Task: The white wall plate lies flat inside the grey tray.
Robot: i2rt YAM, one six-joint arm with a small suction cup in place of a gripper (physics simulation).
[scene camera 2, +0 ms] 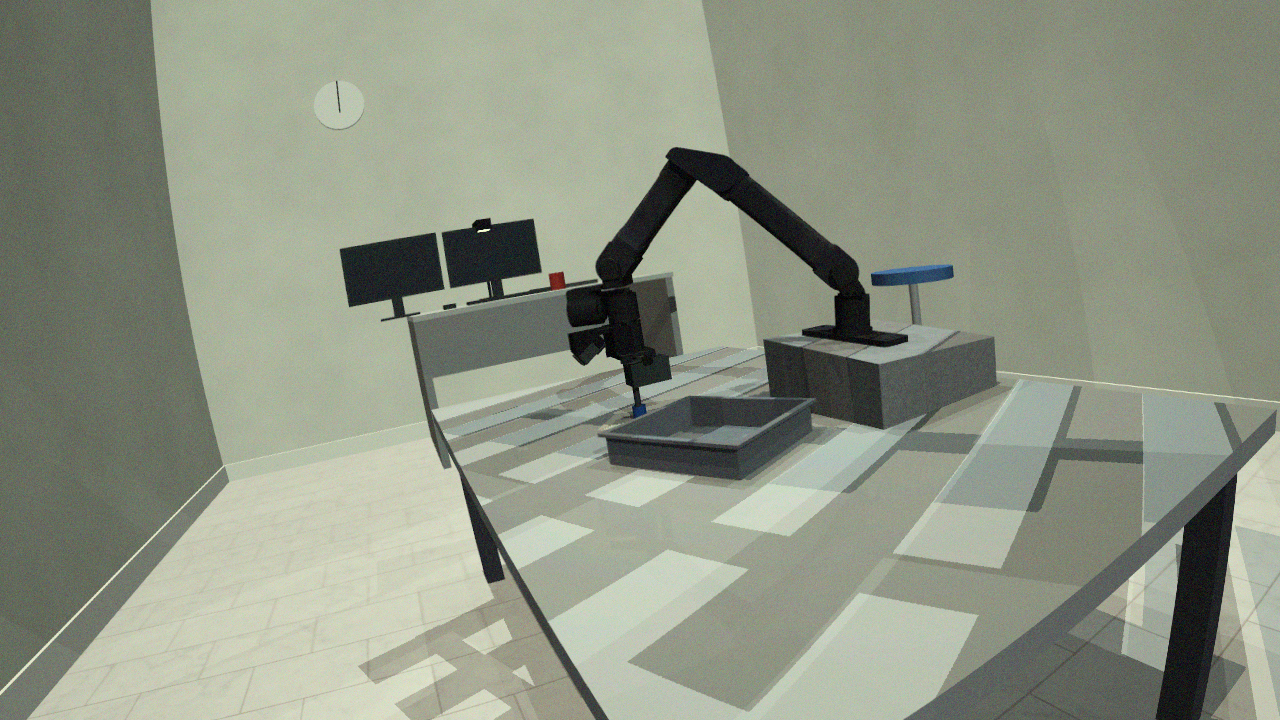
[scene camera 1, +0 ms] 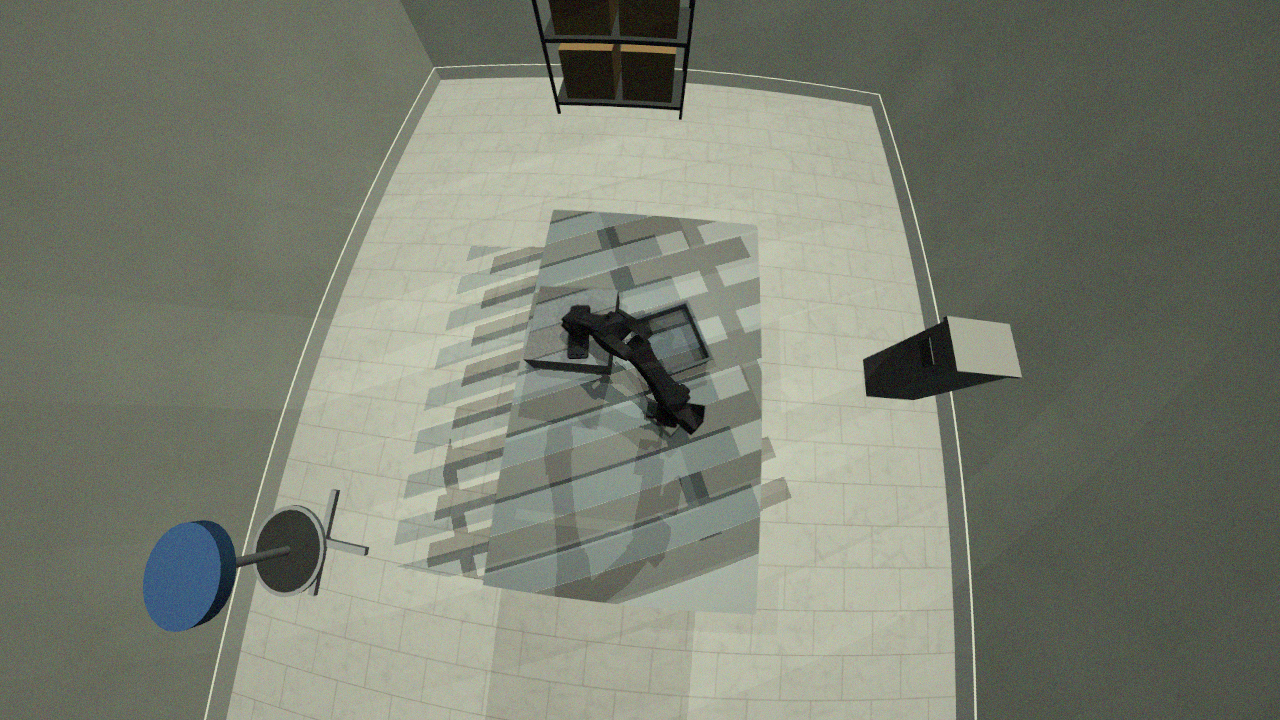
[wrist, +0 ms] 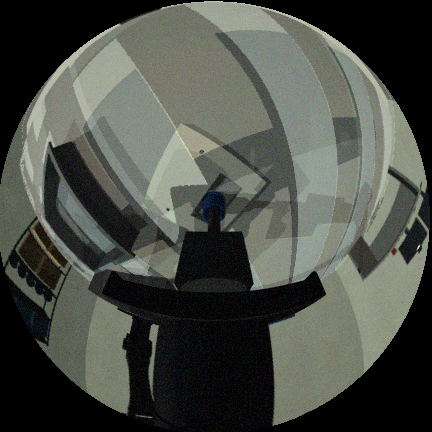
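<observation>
The white wall plate [wrist: 170, 172] lies flat on the table beside the grey tray, outside it, partly in shadow. It has small screw holes and a rectangular middle part. The grey tray [scene camera 1: 699, 332] [scene camera 2: 675, 454] [wrist: 95, 200] stands open and upright. My suction gripper [scene camera 2: 639, 411] [wrist: 214, 205] points down, low over the table just beyond the tray's rim. Its blue cup sits at the plate's middle part and appears to be on it, so I take it as shut on the plate. The contact itself is hidden. The plate is hidden under the arm in scene camera 1 and does not show clearly in scene camera 2.
The arm's base stands on a grey block [scene camera 2: 939, 376] beside the tray. Striped shadows cross the table [scene camera 2: 662, 528]. A desk [scene camera 2: 510, 331] with monitors, a blue stool [scene camera 1: 183, 577] [scene camera 2: 911, 274], a shelf rack [scene camera 1: 615, 41] and a pale cabinet [scene camera 1: 984, 346] stand away from the table.
</observation>
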